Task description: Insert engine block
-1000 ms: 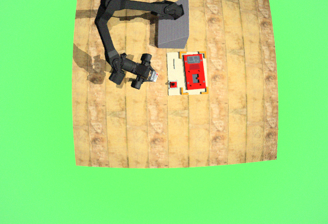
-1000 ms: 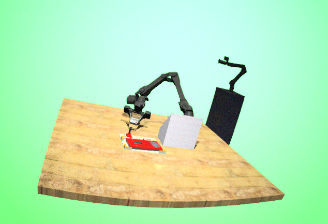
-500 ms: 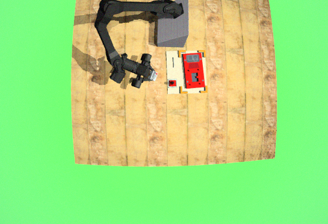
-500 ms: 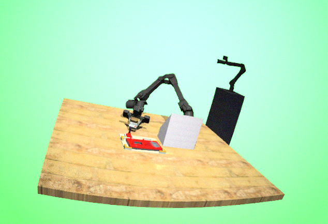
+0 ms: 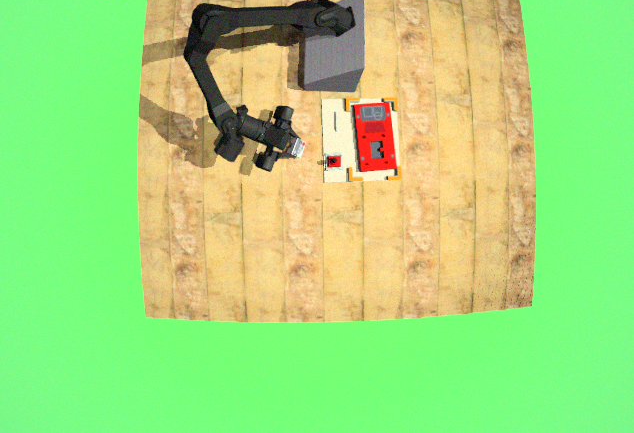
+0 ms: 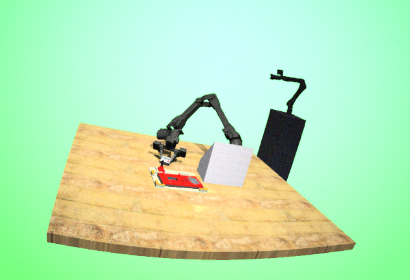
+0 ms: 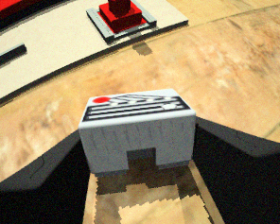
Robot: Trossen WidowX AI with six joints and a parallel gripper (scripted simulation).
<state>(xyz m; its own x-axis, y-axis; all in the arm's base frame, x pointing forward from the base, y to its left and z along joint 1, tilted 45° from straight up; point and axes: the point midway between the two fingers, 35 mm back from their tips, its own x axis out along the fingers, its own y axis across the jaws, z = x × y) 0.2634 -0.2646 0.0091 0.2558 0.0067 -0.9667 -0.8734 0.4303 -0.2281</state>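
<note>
The engine block is 10 mm to the right of my gripper tip.
</note>
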